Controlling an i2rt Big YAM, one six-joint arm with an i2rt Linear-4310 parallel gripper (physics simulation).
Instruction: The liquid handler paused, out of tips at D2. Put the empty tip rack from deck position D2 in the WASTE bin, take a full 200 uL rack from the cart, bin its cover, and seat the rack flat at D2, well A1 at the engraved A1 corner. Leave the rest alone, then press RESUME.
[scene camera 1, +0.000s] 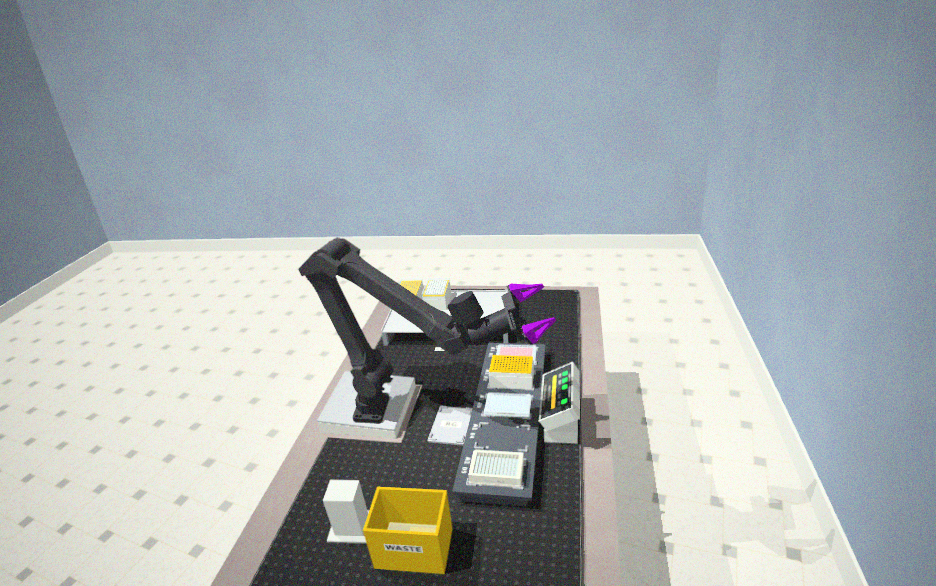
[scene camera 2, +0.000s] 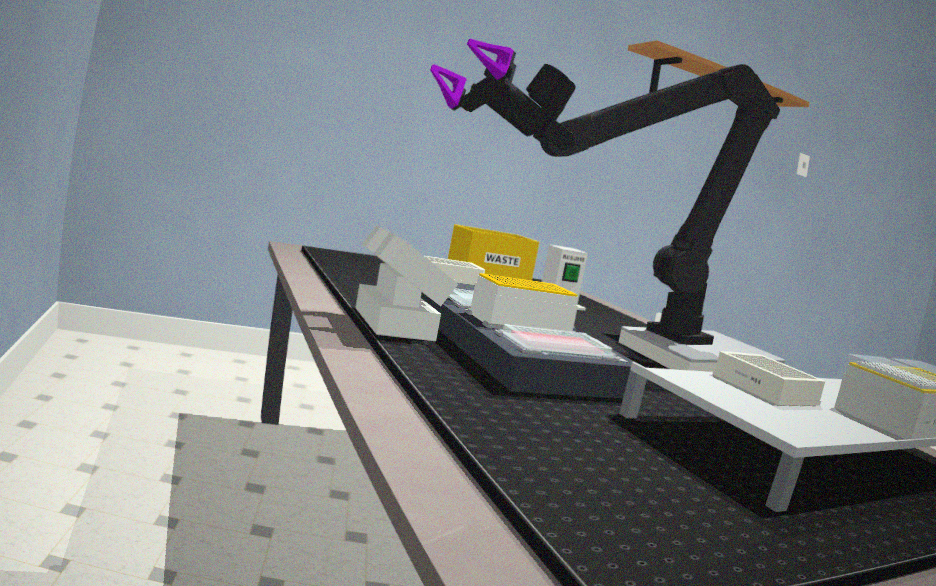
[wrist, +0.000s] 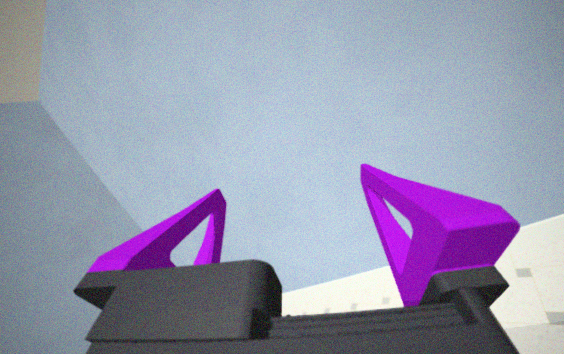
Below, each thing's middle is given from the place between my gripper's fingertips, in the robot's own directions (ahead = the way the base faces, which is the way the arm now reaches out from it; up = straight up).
Labels:
The pale plate (scene camera 1: 497, 404) lies 12 cm behind my hand, 9 cm to the left of it and 39 cm below it. The rest, counted from my hand: yellow WASTE bin (scene camera 2: 502, 254) (32 cm behind, 35 cm to the right, 37 cm below); pink plate (scene camera 2: 556, 342) (10 cm behind, 33 cm to the left, 39 cm below); cart shelf (scene camera 2: 802, 425) (35 cm behind, 61 cm to the left, 38 cm below).

